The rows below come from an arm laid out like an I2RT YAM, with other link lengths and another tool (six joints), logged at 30 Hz.
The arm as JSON. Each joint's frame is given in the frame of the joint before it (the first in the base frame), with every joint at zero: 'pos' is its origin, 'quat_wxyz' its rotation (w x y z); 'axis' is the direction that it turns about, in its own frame. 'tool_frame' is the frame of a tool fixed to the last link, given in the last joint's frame.
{
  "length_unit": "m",
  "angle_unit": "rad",
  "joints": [
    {
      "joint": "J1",
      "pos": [
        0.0,
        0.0,
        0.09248
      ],
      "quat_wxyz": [
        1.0,
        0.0,
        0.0,
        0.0
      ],
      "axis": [
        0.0,
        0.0,
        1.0
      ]
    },
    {
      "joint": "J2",
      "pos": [
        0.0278,
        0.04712,
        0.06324
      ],
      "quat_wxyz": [
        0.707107,
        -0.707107,
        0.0,
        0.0
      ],
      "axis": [
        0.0,
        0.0,
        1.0
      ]
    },
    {
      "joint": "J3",
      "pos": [
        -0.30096,
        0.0,
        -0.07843
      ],
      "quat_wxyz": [
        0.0,
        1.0,
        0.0,
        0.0
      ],
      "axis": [
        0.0,
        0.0,
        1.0
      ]
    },
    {
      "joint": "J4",
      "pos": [
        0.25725,
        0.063,
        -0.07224
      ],
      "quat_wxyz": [
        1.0,
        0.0,
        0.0,
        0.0
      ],
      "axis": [
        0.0,
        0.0,
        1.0
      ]
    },
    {
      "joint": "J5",
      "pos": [
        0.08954,
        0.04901,
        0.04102
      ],
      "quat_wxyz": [
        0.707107,
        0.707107,
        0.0,
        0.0
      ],
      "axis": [
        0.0,
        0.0,
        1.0
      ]
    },
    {
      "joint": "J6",
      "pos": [
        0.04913,
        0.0,
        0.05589
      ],
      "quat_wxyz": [
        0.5,
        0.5,
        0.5,
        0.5
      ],
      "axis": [
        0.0,
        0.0,
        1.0
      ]
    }
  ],
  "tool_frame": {
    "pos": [
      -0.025,
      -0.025,
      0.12
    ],
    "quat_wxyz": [
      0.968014,
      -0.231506,
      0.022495,
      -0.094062
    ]
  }
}
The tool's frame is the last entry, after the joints.
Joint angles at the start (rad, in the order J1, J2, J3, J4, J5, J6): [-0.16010 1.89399 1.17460 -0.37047 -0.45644 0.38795]
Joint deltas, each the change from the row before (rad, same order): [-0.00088 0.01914 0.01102 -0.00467 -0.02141 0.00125]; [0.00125 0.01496 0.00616 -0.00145 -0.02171 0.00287]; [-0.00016 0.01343 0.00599 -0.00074 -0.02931 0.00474]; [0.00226 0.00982 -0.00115 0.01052 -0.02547 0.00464]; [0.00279 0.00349 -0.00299 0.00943 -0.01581 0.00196]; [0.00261 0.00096 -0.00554 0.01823 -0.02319 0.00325]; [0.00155 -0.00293 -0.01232 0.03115 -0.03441 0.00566]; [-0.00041 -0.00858 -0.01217 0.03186 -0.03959 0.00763]
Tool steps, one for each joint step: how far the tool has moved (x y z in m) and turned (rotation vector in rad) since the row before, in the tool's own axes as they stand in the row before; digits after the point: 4 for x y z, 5 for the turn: [-0.0005 -0.0014 0.0045 -0.01493 -0.01996 -0.00148]; [-0.0016 -0.0005 0.0045 -0.01375 -0.02083 -0.00306]; [-0.0025 -0.0004 0.0034 -0.01274 -0.02832 -0.00440]; [-0.0030 -0.0004 0.0036 -0.00680 -0.02425 -0.00879]; [-0.0028 0.0000 0.0020 -0.00240 -0.01428 -0.00919]; [-0.0046 -0.0006 0.0008 0.00322 -0.02049 -0.01617]; [-0.0065 -0.0005 -0.0004 0.00913 -0.03025 -0.02426]; [-0.0082 -0.0006 -0.0032 0.01352 -0.03461 -0.02780]
